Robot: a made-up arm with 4 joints.
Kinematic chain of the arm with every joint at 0, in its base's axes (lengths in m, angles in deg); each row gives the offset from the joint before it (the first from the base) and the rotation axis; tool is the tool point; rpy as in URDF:
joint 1: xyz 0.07 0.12 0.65 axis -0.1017 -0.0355 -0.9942
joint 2: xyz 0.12 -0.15 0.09 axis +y
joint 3: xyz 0.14 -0.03 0 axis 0.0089 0.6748 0.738
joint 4: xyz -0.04 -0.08 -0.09 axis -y
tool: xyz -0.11 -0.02 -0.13 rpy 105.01 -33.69 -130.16
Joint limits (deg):
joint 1: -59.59..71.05
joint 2: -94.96..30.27
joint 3: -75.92..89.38
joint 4: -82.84..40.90
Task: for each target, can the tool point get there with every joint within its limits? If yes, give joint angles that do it. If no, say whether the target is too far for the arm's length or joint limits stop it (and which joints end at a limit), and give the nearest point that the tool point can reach.
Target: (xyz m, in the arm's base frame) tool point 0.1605 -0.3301 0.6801
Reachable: yes | joints 14.86 -40.83 69.84 5.65
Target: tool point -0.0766 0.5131 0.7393
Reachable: no: joint limits stop it (at a limit: joint 1, joint 3) | nearest point 0.3076 0.3011 0.6894 | short by 0.442 m
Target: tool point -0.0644 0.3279 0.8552
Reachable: no: joint limits stop it (at a limit: joint 1, joint 2) | nearest point -0.1074 0.0362 0.7098 | short by 0.329 m
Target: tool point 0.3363 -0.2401 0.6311
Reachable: yes | joints 19.10 -48.98 -23.19 14.34
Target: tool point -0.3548 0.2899 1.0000
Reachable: no: joint limits stop it (at a limit: joint 1, joint 2, joint 4) | nearest point -0.2504 0.0116 0.9723 | short by 0.299 m
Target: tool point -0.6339 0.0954 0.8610
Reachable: no: too far | nearest point -0.2976 -0.0459 0.9013 | short by 0.367 m
